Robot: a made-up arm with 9 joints.
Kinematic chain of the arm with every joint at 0, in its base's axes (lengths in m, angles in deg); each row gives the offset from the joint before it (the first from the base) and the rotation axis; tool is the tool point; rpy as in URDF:
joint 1: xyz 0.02 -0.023 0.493 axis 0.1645 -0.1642 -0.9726
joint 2: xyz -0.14 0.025 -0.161 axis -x
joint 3: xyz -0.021 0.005 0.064 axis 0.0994 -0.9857 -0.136
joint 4: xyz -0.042 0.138 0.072 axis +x
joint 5: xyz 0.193 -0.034 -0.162 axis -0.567 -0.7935 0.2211
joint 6: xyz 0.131 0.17 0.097 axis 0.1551 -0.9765 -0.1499
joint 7: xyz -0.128 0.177 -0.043 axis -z
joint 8: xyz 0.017 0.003 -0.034 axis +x
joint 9: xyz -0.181 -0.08 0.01 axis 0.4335 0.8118 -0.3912
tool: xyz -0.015 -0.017 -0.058 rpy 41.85 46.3 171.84
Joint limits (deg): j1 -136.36..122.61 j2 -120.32..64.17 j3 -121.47..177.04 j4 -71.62..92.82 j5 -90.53..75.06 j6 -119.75..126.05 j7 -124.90..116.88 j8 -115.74..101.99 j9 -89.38..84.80
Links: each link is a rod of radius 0.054 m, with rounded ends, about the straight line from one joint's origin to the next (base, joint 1, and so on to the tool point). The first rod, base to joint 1, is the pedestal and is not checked.
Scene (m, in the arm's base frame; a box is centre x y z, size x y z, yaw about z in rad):
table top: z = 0
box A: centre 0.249 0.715 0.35 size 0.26 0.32 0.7 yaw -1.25
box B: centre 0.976 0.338 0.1 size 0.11 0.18 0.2 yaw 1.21
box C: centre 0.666 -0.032 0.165 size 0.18 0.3 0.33 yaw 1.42
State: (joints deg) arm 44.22 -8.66 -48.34 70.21 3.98 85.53 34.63 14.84 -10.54
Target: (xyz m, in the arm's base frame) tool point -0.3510 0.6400 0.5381
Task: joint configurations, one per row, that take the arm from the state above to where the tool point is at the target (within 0.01 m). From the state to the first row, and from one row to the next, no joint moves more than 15 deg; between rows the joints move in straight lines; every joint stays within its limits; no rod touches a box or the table.
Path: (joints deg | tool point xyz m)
1: 31.14 -23.45 -46.31 69.33 1.69 81.93 37.20 14.81 -23.45 | 0.5540 0.3642 0.6874
2: 18.05 -38.24 -44.29 68.45 -0.60 78.32 39.76 14.78 -36.36 | 0.4007 0.3764 0.8044
3: 4.97 -53.02 -42.26 67.56 -2.89 74.72 42.33 14.75 -49.27 | 0.2777 0.3120 0.8931
4: -8.12 -67.81 -40.23 66.68 -5.17 71.12 44.89 14.73 -62.18 | 0.2158 0.1955 0.9447
5: -21.20 -82.60 -38.21 65.80 -7.46 67.51 47.46 14.70 -75.09 | 0.2277 0.0629 0.9502
6: -18.00 -68.63 -37.95 58.45 -2.13 66.09 48.45 12.18 -65.24 | 0.1192 0.2375 0.9537
7: -14.79 -54.66 -37.69 51.11 3.21 64.67 49.44 9.67 -55.38 | 0.0261 0.4159 0.8807
8: -11.58 -40.69 -37.43 43.76 8.54 63.25 50.43 7.15 -45.52 | -0.0431 0.5704 0.7360
9: -8.38 -26.73 -37.17 36.42 13.88 61.83 51.42 4.64 -35.66 | -0.0857 0.6745 0.5353
10: -5.17 -12.76 -36.91 29.07 19.21 60.41 52.41 2.12 -25.80 | -0.1058 0.7082 0.3030
11: -6.24 -20.35 -51.66 31.40 16.68 62.14 45.67 4.84 -19.69 | -0.1868 0.7040 0.3704
12: -7.31 -27.94 -66.40 33.73 14.15 63.88 38.93 7.56 -13.58 | -0.2697 0.6828 0.4498
13: -8.38 -35.53 -81.15 36.05 11.61 65.61 32.19 10.28 -7.46 | -0.3510 0.6400 0.5380

